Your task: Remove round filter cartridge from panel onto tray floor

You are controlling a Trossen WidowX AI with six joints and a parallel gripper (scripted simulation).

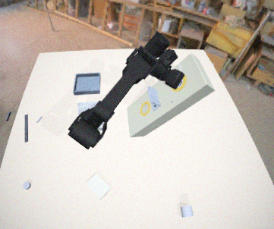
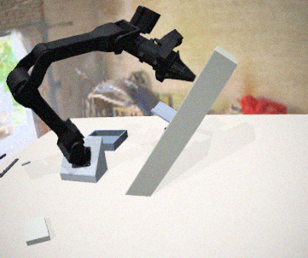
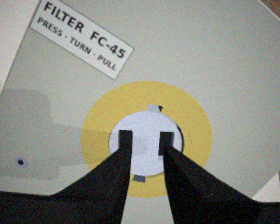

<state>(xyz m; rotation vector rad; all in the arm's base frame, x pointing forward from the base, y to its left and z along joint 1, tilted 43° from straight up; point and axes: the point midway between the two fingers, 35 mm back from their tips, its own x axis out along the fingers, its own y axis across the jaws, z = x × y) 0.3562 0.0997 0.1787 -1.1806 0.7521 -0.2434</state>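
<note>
Right now my gripper tip is 20 mm short of the round filter cartridge and 10 mm above it. Also, from my gripper tip: small disc: 700 mm behind, 200 mm to the right, 280 mm below; then pale square: 390 mm behind, 260 mm to the right, 280 mm below; then tray: 370 mm behind, 340 mm to the left, 280 mm below.
</note>
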